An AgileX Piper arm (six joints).
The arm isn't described. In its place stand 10 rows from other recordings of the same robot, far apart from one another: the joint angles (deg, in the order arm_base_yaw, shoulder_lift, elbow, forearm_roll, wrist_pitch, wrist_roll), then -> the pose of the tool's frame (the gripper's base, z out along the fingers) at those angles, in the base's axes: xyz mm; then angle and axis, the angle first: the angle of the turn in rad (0 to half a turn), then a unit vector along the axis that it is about.
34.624, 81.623, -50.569, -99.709, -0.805, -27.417 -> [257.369 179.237 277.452 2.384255 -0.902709 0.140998 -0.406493]
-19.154, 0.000, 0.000, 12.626, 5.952, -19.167 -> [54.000 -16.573 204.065 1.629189 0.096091 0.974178 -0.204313]
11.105, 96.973, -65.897, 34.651, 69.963, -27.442 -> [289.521 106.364 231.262 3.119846 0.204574 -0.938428 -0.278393]
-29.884, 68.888, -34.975, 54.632, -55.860, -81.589 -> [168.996 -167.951 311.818 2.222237 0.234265 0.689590 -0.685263]
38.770, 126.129, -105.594, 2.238, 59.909, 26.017 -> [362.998 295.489 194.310 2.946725 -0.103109 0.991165 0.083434]
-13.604, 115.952, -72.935, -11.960, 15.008, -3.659 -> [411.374 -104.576 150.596 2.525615 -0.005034 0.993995 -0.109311]
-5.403, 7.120, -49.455, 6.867, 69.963, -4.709 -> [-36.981 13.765 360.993 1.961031 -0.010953 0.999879 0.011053]
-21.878, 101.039, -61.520, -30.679, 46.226, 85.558 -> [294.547 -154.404 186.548 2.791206 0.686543 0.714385 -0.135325]
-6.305, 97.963, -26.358, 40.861, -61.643, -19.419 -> [262.455 -81.708 160.291 1.874638 0.308660 0.898109 -0.313256]
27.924, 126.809, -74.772, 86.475, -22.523, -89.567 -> [410.313 178.093 97.381 2.317179 -0.189975 0.976002 -0.106437]
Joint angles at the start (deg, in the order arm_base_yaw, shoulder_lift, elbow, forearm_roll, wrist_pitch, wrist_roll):
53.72, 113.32, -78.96, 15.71, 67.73, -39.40
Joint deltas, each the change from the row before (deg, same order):
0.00, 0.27, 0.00, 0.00, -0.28, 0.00
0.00, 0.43, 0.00, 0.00, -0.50, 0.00
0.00, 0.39, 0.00, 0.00, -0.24, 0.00
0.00, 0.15, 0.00, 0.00, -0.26, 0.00
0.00, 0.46, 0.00, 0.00, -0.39, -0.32
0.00, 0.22, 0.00, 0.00, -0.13, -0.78
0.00, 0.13, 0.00, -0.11, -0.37, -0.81
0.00, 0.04, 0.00, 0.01, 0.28, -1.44
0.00, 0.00, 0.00, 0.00, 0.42, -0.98
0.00, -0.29, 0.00, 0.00, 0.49, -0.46
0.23, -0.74, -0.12, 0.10, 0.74, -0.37
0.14, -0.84, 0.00, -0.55, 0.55, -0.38
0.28, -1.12, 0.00, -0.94, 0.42, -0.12
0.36, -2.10, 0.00, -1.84, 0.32, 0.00
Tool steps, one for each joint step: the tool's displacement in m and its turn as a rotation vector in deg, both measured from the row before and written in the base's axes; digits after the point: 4 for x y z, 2 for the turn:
0.0004, 0.0005, -0.0018, -0.02, -0.03, -0.07
0.0007, 0.0009, -0.0029, 0.00, -0.08, -0.12
0.0004, 0.0005, -0.0026, -0.15, 0.07, -0.06
0.0003, 0.0004, -0.0010, 0.06, -0.09, -0.06
0.0006, 0.0007, -0.0031, -0.02, -0.01, 0.22
0.0002, 0.0003, -0.0015, 0.12, -0.01, 0.72
0.0006, 0.0004, -0.0010, 0.31, -0.30, 0.75
-0.0003, -0.0003, -0.0002, 0.15, 0.14, 1.45
-0.0004, -0.0005, 0.0001, -0.03, 0.23, 1.04
-0.0006, -0.0007, 0.0020, 0.02, 0.14, 0.56
-0.0022, -0.0001, 0.0054, 0.33, 0.05, 0.71
-0.0012, -0.0013, 0.0053, 0.12, -0.53, 0.91
-0.0016, -0.0013, 0.0069, 0.16, -1.05, 0.94
-0.0016, -0.0029, 0.0128, 0.53, -2.34, 1.27

